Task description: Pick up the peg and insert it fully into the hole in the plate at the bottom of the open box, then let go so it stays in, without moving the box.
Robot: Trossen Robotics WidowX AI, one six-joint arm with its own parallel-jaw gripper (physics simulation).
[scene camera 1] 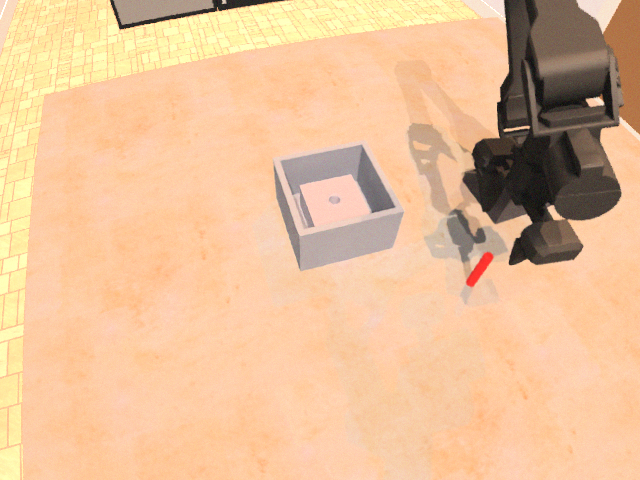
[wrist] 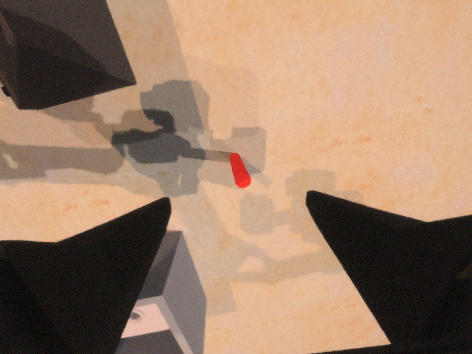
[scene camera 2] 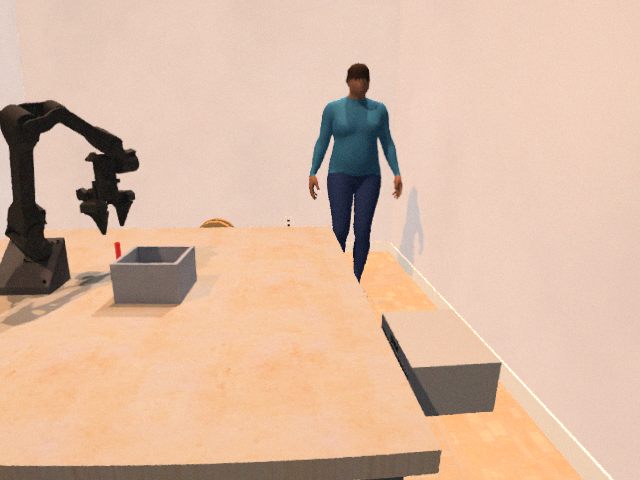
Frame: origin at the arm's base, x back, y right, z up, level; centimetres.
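Seen in the pictures: gripper, fingertip midpoint: [scene camera 1: 498, 236] [wrist: 239, 200] [scene camera 2: 113, 230]; arm's base, link origin: [scene camera 2: 39, 251].
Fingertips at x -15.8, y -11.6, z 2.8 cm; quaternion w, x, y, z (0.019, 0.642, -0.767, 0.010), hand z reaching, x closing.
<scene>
Pixels of each thing's middle, then the offset from my fingertips to it. Level surfaces: height alone.
- red peg, body centre: [wrist: 238, 167] [scene camera 1: 479, 270] [scene camera 2: 118, 255] dx -0.3, dy -0.7, dz -7.9 cm
- grey open box, body centre: [scene camera 1: 333, 203] [wrist: 136, 308] [scene camera 2: 156, 273] dx -17.3, dy +17.6, dz -7.0 cm
- pale pink plate, body centre: [scene camera 1: 333, 208] [wrist: 140, 298] dx -17.3, dy +17.6, dz -8.5 cm
- table, surface height: dz -11.9 cm
The red peg [scene camera 1: 479, 269] [scene camera 2: 117, 250] [wrist: 240, 171] stands upright on the table, apart from the box. The grey open box [scene camera 1: 351, 240] [scene camera 2: 144, 284] [wrist: 192, 295] stands beside it. Inside lies a pale pink plate [scene camera 1: 320, 209] [wrist: 152, 320] with a round, empty hole [scene camera 1: 334, 199] [wrist: 135, 315]. My gripper [scene camera 2: 113, 229] [wrist: 239, 200] is open and empty, pointing down, above the height of the peg's top. In the wrist view the peg shows between the fingertips' sides, slightly beyond them. The left finger hides part of the box there.
The arm's base [scene camera 2: 36, 268] [wrist: 60, 55] stands on the table [scene camera 1: 206, 361] [scene camera 2: 258, 361] near the peg. The arm's shadow falls around the peg. A person [scene camera 2: 356, 136] stands beyond the table, and a grey cabinet [scene camera 2: 439, 341] is beside the table's right edge in scene camera 2.
</scene>
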